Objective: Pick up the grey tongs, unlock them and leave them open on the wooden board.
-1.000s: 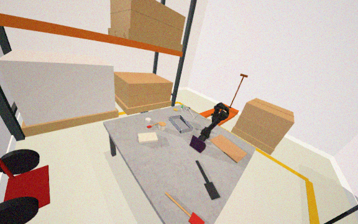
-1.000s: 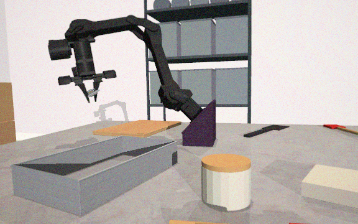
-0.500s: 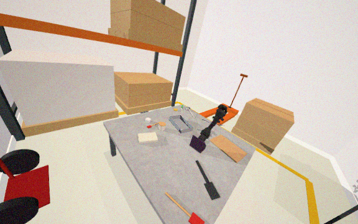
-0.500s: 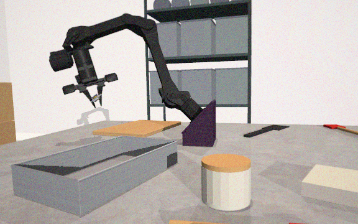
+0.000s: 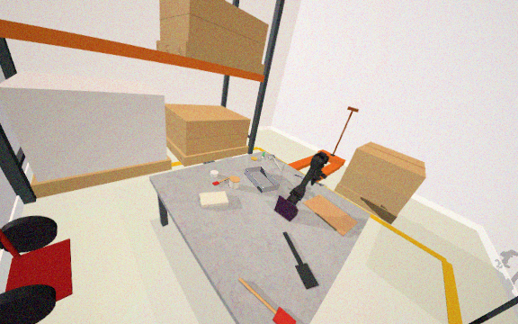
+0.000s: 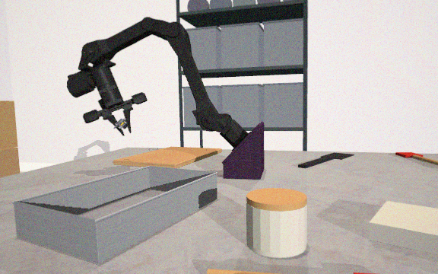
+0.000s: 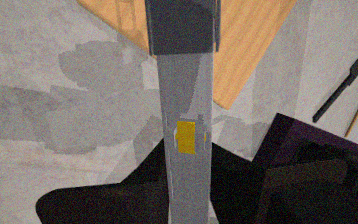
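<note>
Now: the wooden board 230 mm behind my gripper tip, 60 mm to the left of it and 100 mm below it. Also, from my gripper tip: yellow lock piece (20 mm behind, 20 mm to the right, 30 mm above); grey roasting tin (380 mm ahead, 200 mm to the left, 80 mm below); cork-lidded jar (460 mm ahead, 460 mm to the left, 70 mm below).
</note>
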